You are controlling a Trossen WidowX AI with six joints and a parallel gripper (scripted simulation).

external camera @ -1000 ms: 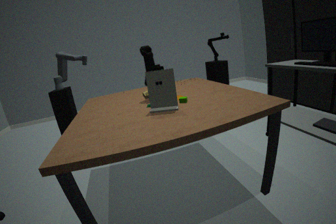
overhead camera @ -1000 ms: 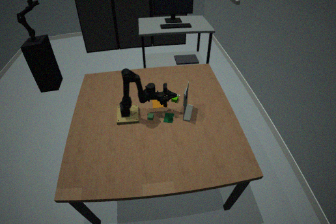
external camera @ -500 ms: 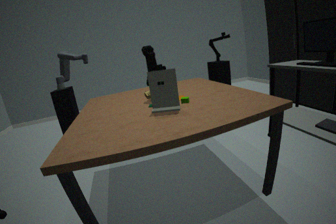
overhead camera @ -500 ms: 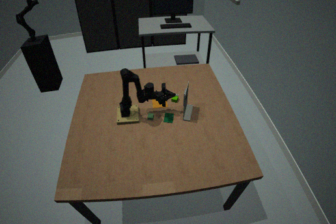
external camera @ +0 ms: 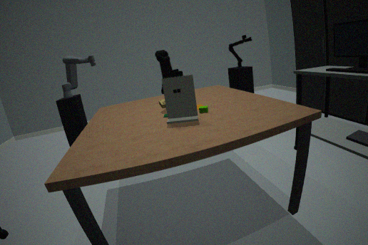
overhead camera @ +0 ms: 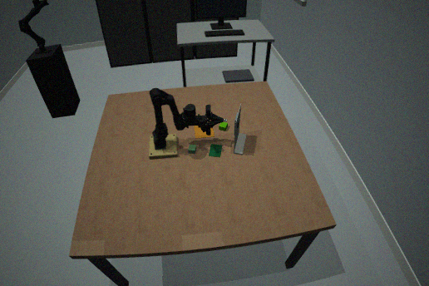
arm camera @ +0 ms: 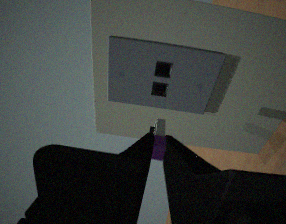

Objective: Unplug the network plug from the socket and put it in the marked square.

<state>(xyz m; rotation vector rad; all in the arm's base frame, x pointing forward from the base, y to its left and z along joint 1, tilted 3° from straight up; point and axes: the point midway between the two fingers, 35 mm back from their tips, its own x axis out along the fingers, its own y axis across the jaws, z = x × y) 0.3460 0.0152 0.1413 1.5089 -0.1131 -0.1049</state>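
Now: the grey upright panel 8 cm ahead of my gripper tip, 5 cm to the right of it and 6 cm below it. From my gripper tip the other things lie so: pale green cube (19 cm behind, 5 cm to the right, 15 cm below); network plug (right at my gripper tip); bright green cube (2 cm ahead, 11 cm to the left, 15 cm below).
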